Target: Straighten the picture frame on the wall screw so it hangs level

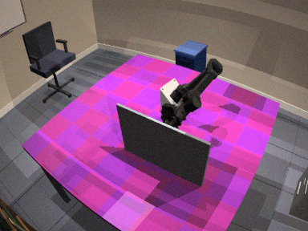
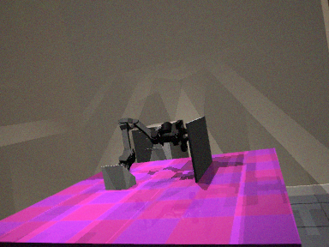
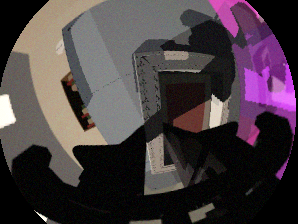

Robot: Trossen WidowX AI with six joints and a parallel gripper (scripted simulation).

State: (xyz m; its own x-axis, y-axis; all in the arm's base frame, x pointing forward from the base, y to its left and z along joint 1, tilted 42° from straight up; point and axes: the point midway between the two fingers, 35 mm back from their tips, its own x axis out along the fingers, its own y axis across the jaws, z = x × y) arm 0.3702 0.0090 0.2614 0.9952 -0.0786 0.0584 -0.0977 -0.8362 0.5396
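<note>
The picture frame lies 5 cm below my gripper tip and 1 cm to the left of it. Also, from my gripper tip: grey wall panel: 7 cm below, 1 cm ahead.
</note>
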